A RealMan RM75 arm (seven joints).
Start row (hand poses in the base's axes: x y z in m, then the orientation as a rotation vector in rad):
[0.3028 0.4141 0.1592 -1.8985 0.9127 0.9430]
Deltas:
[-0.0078 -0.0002 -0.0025 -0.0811 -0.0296 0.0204]
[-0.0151 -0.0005 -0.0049 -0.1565 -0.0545 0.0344]
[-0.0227 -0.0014 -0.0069 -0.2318 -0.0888 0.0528]
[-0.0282 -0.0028 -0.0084 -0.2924 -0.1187 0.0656]
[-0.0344 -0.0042 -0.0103 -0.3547 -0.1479 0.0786]
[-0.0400 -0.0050 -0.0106 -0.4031 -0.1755 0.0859]
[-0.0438 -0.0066 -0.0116 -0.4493 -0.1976 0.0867]
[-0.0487 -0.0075 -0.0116 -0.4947 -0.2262 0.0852]
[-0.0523 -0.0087 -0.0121 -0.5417 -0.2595 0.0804]
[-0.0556 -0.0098 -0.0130 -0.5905 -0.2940 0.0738]
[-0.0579 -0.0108 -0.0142 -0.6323 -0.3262 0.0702]
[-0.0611 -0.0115 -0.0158 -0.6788 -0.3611 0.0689]
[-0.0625 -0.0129 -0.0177 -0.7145 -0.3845 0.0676]
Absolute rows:
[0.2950 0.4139 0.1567 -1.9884 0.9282 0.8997]
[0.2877 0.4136 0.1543 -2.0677 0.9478 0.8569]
[0.2801 0.4127 0.1523 -2.1517 0.9567 0.8044]
[0.2746 0.4113 0.1508 -2.2179 0.9634 0.7565]
[0.2684 0.4099 0.1489 -2.2848 0.9707 0.7071]
[0.2628 0.4091 0.1486 -2.3355 0.9751 0.6604]
[0.2590 0.4075 0.1476 -2.3782 0.9875 0.6157]
[0.2541 0.4066 0.1476 -2.4194 0.9967 0.5618]
[0.2505 0.4054 0.1471 -2.4594 1.0062 0.4987]
[0.2472 0.4043 0.1462 -2.4987 1.0170 0.4312]
[0.2449 0.4033 0.1450 -2.5330 1.0219 0.3705]
[0.2417 0.4026 0.1434 -2.5720 1.0248 0.3044]
[0.2403 0.4012 0.1415 -2.6005 1.0293 0.2566]

